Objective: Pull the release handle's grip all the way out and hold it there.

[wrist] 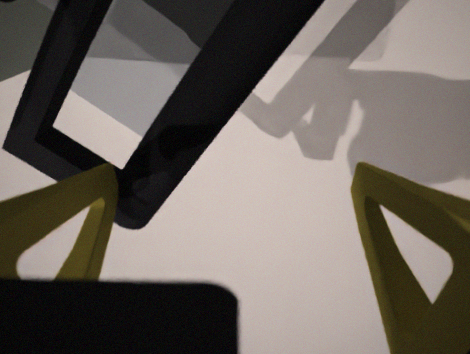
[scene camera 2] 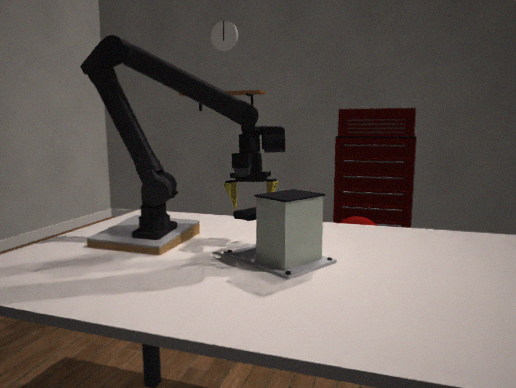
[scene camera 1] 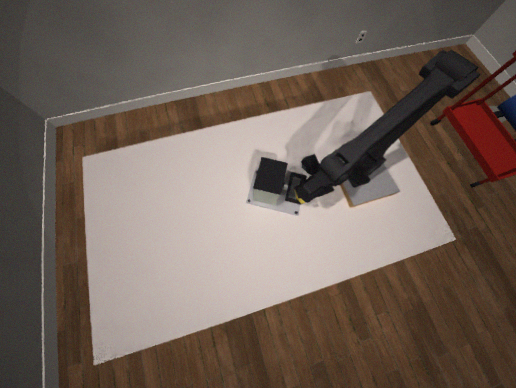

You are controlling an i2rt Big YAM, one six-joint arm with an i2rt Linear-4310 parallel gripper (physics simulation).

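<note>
A pale green box (scene camera 1: 267, 196) (scene camera 2: 303, 232) with a black top stands on a grey base plate (scene camera 1: 275, 206) (scene camera 2: 307, 269). The release handle (scene camera 1: 298, 176) (scene camera 2: 245, 214) (wrist: 215, 95) is a black frame sticking out from the box's side towards the arm's base. Its thick grip bar runs diagonally in the wrist view. My gripper (scene camera 2: 253, 200) (wrist: 234, 176) is open and empty, just above the handle. In the wrist view the left yellow fingertip overlaps the handle's near corner, and the right fingertip is well right of the bar. Scene camera 2 hides part of the far finger behind the box.
The arm's base stands on a grey, wood-edged board (scene camera 1: 375, 191) (scene camera 2: 177, 242) on the white table (scene camera 1: 200, 260) (scene camera 2: 410, 300). A red cart (scene camera 1: 482, 135) is beyond the table at the right. A red tool cabinet (scene camera 2: 375, 170) stands behind the table.
</note>
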